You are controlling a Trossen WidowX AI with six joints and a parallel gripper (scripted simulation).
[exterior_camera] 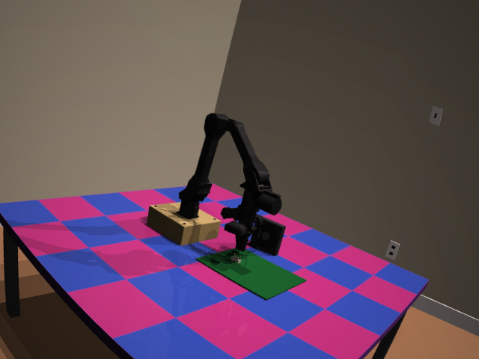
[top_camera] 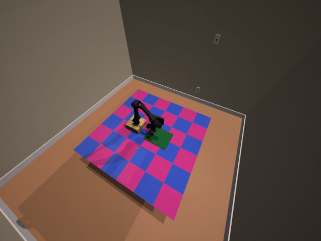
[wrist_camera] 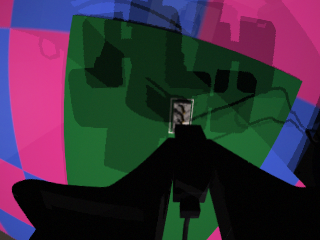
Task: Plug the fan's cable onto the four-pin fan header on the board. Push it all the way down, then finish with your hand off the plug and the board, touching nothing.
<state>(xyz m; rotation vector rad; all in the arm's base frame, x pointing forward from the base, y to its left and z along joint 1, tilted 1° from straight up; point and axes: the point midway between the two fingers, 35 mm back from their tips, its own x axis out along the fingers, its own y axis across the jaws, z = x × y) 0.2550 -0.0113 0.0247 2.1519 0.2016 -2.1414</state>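
Right now my gripper tip is 8 cm short of the green board, 7 cm above it and 1 cm to the left of it. Also, from my gripper tip: black fan: 19 cm to the left, 1 cm behind; then black fan plug: 1 cm ahead, 1 cm above.
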